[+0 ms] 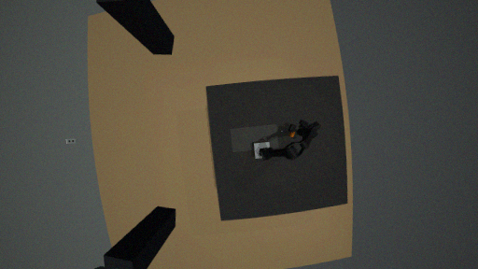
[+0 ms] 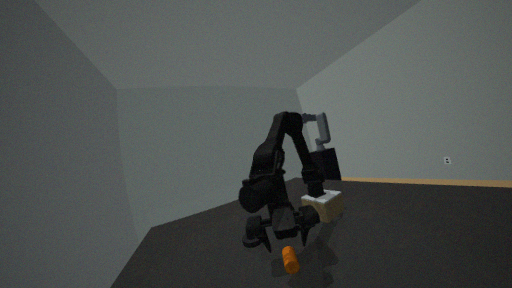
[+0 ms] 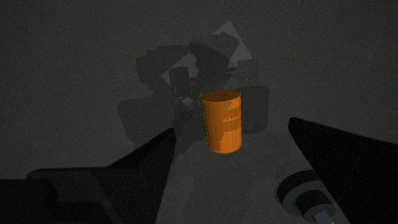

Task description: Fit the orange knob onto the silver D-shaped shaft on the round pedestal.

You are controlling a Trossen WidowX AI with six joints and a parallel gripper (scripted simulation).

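The orange knob lies 5 cm below my gripper tip. The rest, counted from my gripper tip: dark round pedestal (6 cm ahead, 20 cm to the right, 4 cm below).
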